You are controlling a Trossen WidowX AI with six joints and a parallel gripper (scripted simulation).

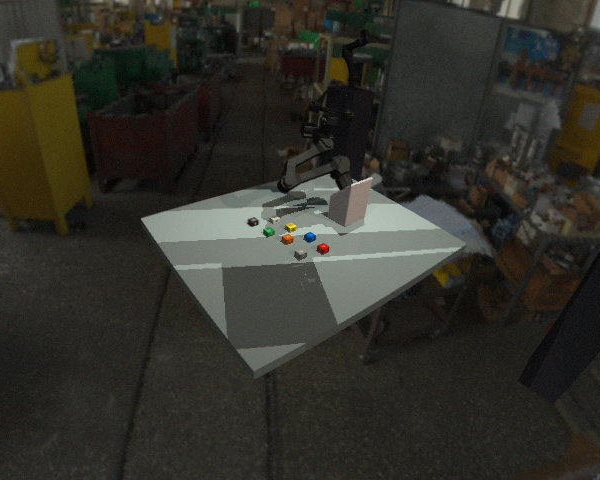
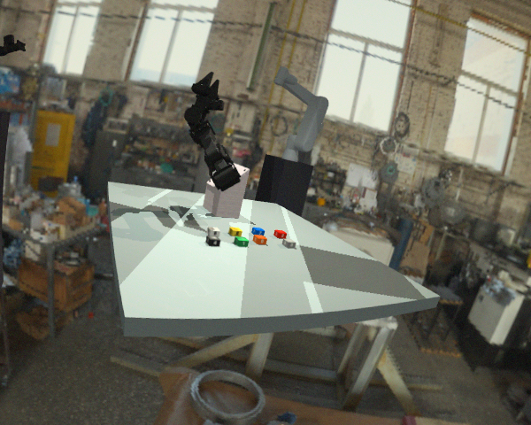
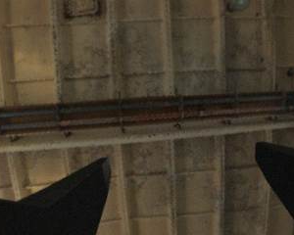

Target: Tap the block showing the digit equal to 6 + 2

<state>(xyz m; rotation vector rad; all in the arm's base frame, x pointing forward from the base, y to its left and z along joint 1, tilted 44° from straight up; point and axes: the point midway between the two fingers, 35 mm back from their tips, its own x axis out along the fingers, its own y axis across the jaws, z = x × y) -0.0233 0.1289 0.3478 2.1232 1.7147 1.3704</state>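
My gripper tip is 51 cm above the beige block showing 8, 29 cm short of it and 1 cm to the left of it. Round my gripper tip: orange block: 51 cm below, 34 cm ahead, 13 cm to the left; yellow block: 51 cm below, 27 cm ahead, 8 cm to the left; blue block: 51 cm below, 26 cm ahead, 17 cm to the left.
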